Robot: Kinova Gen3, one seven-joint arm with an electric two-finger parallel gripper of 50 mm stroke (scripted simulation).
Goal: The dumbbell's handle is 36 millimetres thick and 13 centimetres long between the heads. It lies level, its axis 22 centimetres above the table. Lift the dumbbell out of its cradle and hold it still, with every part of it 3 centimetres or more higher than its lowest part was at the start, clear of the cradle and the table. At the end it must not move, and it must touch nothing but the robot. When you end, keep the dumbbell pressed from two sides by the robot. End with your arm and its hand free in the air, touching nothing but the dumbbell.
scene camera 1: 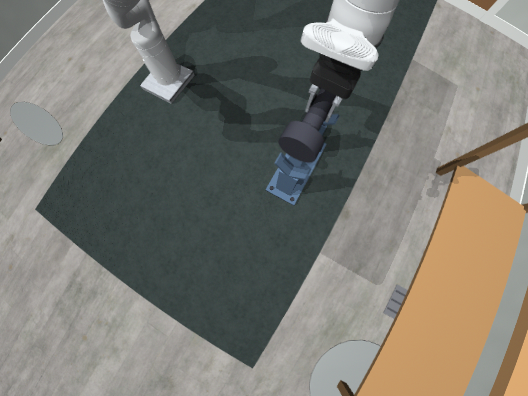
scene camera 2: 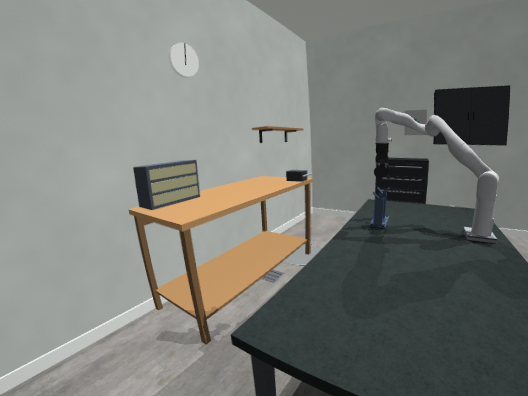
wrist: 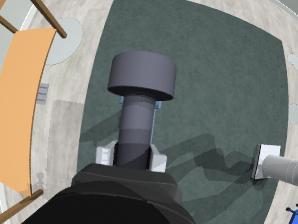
Note:
In view: my gripper [scene camera 1: 318, 112], a dark grey dumbbell [scene camera 1: 302, 140] and a blue cradle [scene camera 1: 282, 184].
The dark grey dumbbell is seen too in the wrist view [wrist: 142, 78]. My gripper also shows in the wrist view [wrist: 133, 151].

